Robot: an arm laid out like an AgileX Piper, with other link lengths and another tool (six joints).
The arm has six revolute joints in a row. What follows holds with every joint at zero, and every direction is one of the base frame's. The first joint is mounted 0.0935 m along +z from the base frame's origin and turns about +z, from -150 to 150 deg. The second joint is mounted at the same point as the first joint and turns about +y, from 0 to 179.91 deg. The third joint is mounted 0.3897 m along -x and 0.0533 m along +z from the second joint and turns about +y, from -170 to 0 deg. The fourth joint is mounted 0.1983 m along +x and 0.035 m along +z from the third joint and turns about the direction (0.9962, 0, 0.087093), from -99.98 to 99.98 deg. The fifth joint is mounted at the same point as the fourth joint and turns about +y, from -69.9 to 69.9 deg. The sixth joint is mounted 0.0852 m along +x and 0.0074 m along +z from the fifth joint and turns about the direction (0.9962, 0, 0.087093), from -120 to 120 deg. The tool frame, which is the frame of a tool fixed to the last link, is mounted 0.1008 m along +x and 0.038 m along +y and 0.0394 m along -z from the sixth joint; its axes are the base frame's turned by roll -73.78, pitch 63.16 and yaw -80.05 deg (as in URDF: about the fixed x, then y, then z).
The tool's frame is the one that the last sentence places.
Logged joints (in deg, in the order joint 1, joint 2, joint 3, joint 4, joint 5, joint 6), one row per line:
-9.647 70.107 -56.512 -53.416 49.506 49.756
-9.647 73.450 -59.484 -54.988 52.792 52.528
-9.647 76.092 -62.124 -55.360 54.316 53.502
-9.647 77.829 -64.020 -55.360 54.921 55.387
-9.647 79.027 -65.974 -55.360 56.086 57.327
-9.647 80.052 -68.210 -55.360 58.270 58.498
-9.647 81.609 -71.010 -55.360 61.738 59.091
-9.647 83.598 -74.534 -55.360 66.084 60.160
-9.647 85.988 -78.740 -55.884 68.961 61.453
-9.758 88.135 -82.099 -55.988 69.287 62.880
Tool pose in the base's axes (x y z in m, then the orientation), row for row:
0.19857 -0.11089 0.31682 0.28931 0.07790 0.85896 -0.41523
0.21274 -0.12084 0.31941 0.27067 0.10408 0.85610 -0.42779
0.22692 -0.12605 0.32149 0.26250 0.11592 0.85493 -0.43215
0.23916 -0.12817 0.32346 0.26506 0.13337 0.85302 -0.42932
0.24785 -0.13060 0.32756 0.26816 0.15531 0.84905 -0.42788
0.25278 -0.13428 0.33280 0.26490 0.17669 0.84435 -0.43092
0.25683 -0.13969 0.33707 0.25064 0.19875 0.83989 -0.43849
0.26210 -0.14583 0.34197 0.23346 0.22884 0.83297 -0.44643
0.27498 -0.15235 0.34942 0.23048 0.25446 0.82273 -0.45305
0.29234 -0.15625 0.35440 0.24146 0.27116 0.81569 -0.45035
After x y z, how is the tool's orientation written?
As a quaternion, w x y z.
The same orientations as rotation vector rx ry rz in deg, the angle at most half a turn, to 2 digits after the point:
11.91 131.34 -63.49
16.07 132.14 -66.03
17.97 132.51 -66.98
20.65 132.04 -66.46
24.00 131.22 -66.13
27.35 130.71 -66.71
30.99 130.98 -68.38
36.01 131.06 -70.24
40.10 129.66 -71.40
42.49 127.81 -70.57

